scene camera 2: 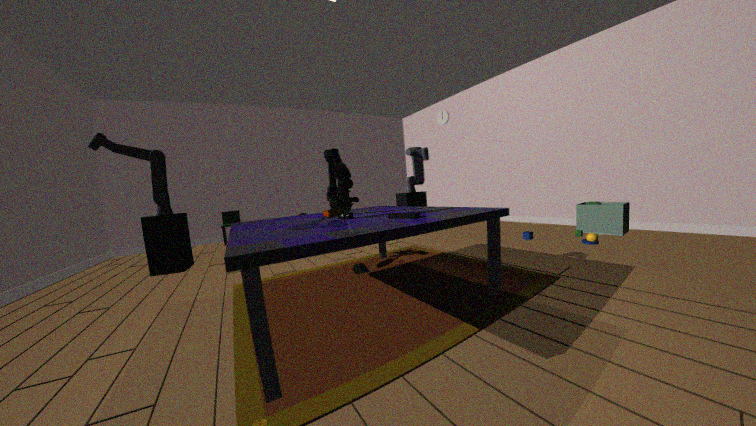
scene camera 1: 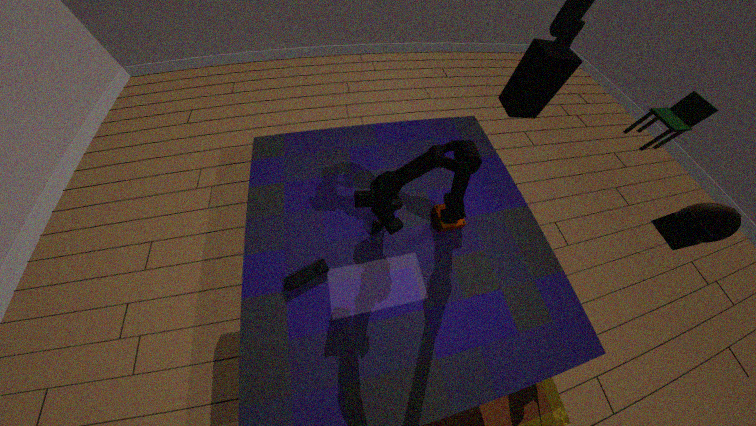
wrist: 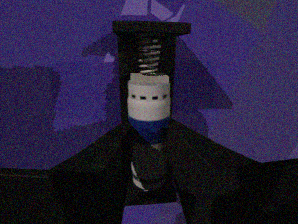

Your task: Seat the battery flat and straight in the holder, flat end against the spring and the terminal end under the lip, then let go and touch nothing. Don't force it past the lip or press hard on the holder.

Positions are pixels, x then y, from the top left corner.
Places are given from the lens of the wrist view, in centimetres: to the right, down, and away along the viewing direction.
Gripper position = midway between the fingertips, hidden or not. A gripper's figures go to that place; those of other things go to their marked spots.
my gripper [wrist: 148, 126]: 0, 1, 10
battery [wrist: 148, 103]: 0, 0, 8
